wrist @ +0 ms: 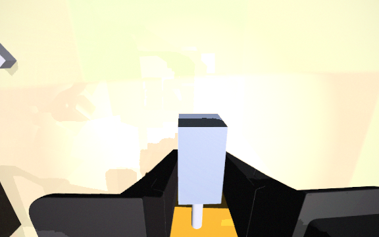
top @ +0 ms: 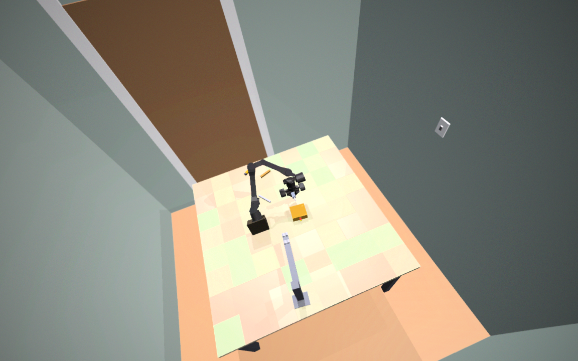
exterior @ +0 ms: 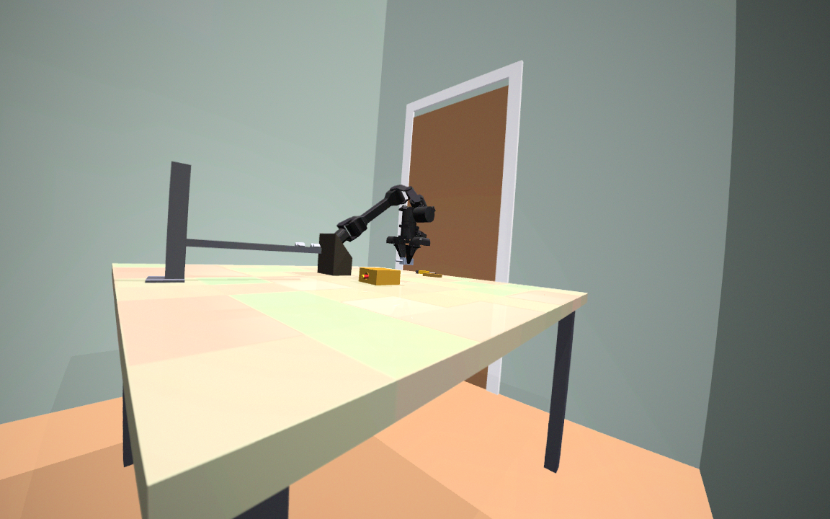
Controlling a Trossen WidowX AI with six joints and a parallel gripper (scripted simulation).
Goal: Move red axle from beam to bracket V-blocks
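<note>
Right now the beam is 12 cm to the right of my gripper tip and 5 cm below it. The rest, counted from my gripper tip: thin grey bar (22 cm behind, 10 cm to the left, 7 cm below); then pale blue-white block (2 cm to the right, 1 cm above).
</note>
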